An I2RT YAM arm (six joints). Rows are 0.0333 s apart.
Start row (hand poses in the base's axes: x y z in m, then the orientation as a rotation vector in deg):
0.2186, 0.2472, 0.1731, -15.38, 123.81, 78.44
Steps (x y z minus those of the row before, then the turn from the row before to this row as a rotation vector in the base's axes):
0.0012, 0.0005, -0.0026, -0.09, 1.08, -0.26
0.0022, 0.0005, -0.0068, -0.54, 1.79, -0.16
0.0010, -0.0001, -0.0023, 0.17, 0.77, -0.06
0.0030, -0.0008, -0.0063, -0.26, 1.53, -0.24
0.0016, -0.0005, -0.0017, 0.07, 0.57, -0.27
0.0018, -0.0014, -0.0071, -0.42, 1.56, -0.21
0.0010, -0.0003, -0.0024, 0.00, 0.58, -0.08
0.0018, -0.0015, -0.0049, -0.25, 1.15, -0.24
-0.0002, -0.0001, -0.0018, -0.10, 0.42, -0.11
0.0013, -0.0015, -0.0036, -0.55, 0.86, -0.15
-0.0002, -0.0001, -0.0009, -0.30, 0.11, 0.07
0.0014, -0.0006, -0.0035, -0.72, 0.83, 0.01
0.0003, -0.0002, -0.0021, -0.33, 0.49, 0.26
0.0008, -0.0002, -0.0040, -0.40, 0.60, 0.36
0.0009, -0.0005, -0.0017, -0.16, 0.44, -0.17
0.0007, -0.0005, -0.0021, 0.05, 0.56, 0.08
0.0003, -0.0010, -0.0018, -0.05, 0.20, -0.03
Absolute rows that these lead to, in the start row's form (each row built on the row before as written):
0.2198, 0.2477, 0.1705, -14.44, 124.72, 78.65
0.2220, 0.2482, 0.1637, -13.32, 126.55, 78.71
0.2230, 0.2481, 0.1614, -12.70, 127.04, 79.17
0.2260, 0.2473, 0.1551, -11.53, 128.43, 79.37
0.2276, 0.2468, 0.1534, -10.82, 128.79, 79.53
0.2294, 0.2454, 0.1463, -9.69, 130.32, 79.56
0.2304, 0.2451, 0.1439, -9.21, 130.77, 79.74
0.2322, 0.2436, 0.1390, -8.25, 131.83, 79.78
0.2320, 0.2435, 0.1372, -7.87, 132.22, 79.77
0.2333, 0.2420, 0.1336, -7.29, 133.28, 79.39
0.2331, 0.2419, 0.1327, -7.39, 133.60, 79.12
0.2345, 0.2413, 0.1292, -7.06, 134.80, 78.60
0.2348, 0.2411, 0.1271, -7.14, 135.50, 78.52
0.2356, 0.2409, 0.1231, -7.29, 136.37, 78.44
0.2365, 0.2404, 0.1214, -6.84, 136.80, 78.34
0.2372, 0.2399, 0.1193, -6.55, 137.24, 78.64
0.2375, 0.2389, 0.1175, -6.39, 137.43, 78.64

